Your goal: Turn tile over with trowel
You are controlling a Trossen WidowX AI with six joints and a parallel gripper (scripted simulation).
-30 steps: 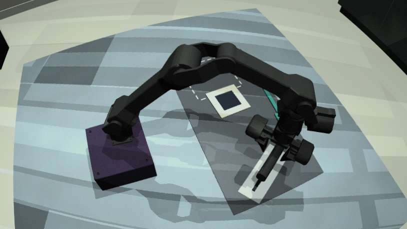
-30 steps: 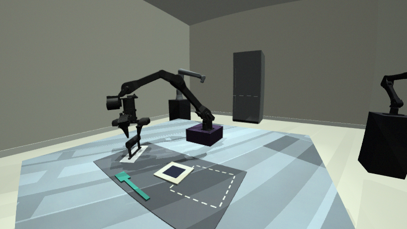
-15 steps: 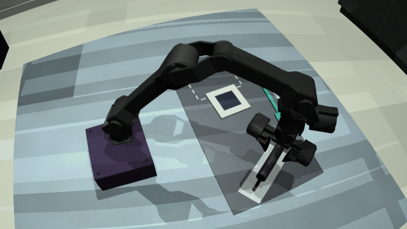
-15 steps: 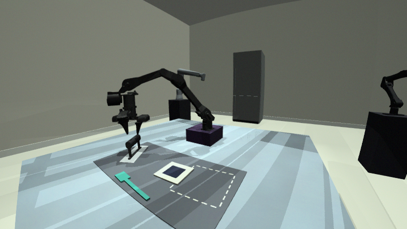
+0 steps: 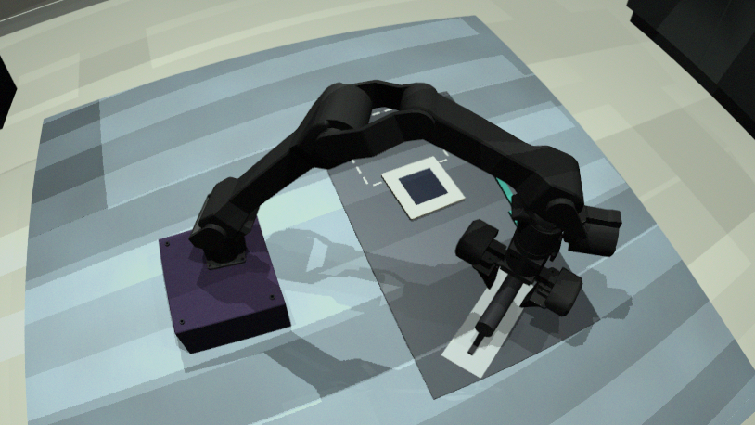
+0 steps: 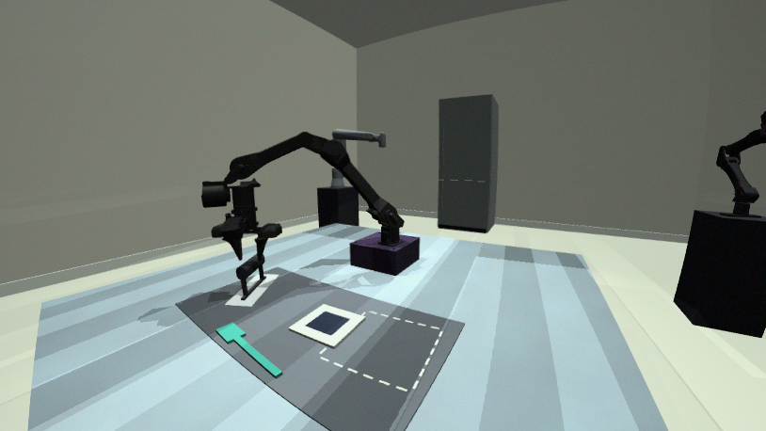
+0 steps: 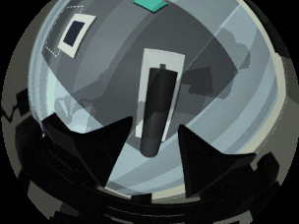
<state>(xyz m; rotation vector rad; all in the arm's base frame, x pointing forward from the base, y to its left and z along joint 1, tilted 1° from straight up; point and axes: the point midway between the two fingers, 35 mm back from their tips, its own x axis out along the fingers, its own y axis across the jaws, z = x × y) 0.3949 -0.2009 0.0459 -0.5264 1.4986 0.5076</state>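
The trowel is 50 mm below my gripper tip, 20 mm ahead of it and 10 mm to the left of it. Round my gripper tip: teal tool (220 mm to the left, 140 mm ahead, 80 mm below); tile (300 mm to the left, 80 mm below, 20 mm behind).
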